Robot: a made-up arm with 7 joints.
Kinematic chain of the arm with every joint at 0, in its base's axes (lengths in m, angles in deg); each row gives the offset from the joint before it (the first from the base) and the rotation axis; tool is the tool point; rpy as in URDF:
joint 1: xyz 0 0 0 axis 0.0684 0.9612 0.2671
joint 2: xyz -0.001 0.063 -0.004 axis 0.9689 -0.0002 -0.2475
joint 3: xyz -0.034 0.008 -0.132 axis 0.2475 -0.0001 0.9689
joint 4: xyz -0.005 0 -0.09 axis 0.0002 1 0
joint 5: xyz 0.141 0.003 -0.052 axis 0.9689 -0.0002 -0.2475
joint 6: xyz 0.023 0 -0.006 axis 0.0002 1 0
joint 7: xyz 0.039 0 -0.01 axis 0.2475 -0.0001 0.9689
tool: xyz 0 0 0 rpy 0 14.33 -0.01
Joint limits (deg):
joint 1: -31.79..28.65
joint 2: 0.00..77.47
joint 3: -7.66..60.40
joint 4: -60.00..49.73
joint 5: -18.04..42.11
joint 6: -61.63..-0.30
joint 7: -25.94..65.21
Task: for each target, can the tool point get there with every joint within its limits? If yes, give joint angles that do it. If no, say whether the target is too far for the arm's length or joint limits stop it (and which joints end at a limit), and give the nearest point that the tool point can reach.
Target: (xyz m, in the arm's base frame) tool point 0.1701 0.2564 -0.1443
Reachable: yes | joints -5.46 26.50 35.66 -8.92 32.35 -37.09 24.19
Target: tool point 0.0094 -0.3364 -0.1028
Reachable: no: joint limits stop it (at a limit: joint 2, joint 3, joint 5, joint 6) | nearest point 0.1255 0.0172 -0.0300 | short by 0.379 m
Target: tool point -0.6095 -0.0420 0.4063
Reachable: no: too far | nearest point 0.0366 0.1251 0.1042 | short by 0.733 m
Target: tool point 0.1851 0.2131 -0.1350
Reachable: yes | joints -1.45 35.37 17.40 -20.46 20.46 -11.67 -4.70
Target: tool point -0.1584 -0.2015 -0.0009
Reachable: no: joint limits stop it (at a limit: joint 1, joint 2, joint 3, joint 4, joint 5, joint 6) | nearest point 0.0317 0.0477 -0.1067 | short by 0.331 m
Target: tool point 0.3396 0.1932 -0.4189
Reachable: no: too far | nearest point 0.2628 0.1649 -0.3286 | short by 0.122 m
